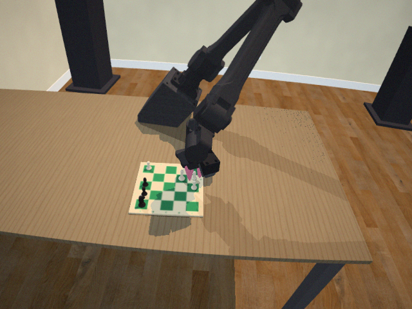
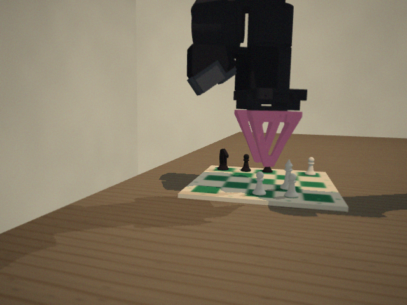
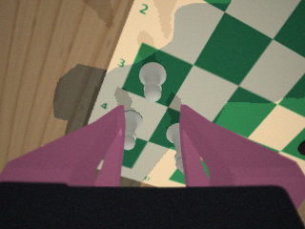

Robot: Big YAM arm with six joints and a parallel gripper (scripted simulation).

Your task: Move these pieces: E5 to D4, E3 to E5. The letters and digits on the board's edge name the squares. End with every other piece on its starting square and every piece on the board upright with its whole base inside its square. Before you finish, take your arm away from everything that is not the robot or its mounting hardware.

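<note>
My gripper is now 4 cm to the left of the white bishop, 3 cm past it and 3 cm above it. Also, from my hand: black knight (14 cm to the right, 10 cm ahead, 3 cm below); cream chessboard (8 cm to the right, 5 cm below, 1 cm ahead).
</note>
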